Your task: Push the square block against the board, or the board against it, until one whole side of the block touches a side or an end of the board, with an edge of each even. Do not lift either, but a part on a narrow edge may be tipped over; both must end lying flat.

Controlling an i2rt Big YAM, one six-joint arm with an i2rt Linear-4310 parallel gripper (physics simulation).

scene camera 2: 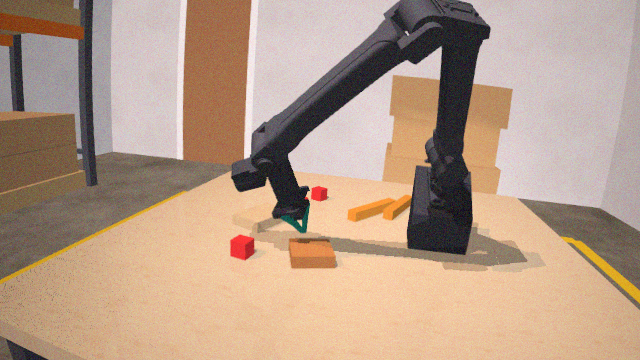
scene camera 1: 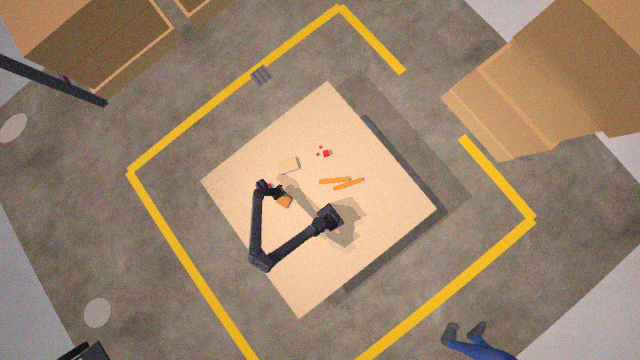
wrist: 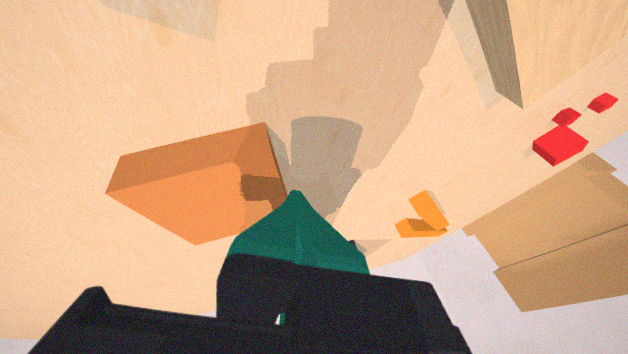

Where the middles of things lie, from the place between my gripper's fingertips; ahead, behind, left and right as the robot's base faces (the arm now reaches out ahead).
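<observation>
Going by their middles, the orange square block (scene camera 2: 304, 253) is the nearest to my hand of the things named here. The block is 50 mm to the left of my hand, 30 mm behind it and 30 mm below it. I also see the pale board (scene camera 2: 258, 218), and that one is 150 mm ahead of my hand, 140 mm to the right of it and 30 mm below it.
</observation>
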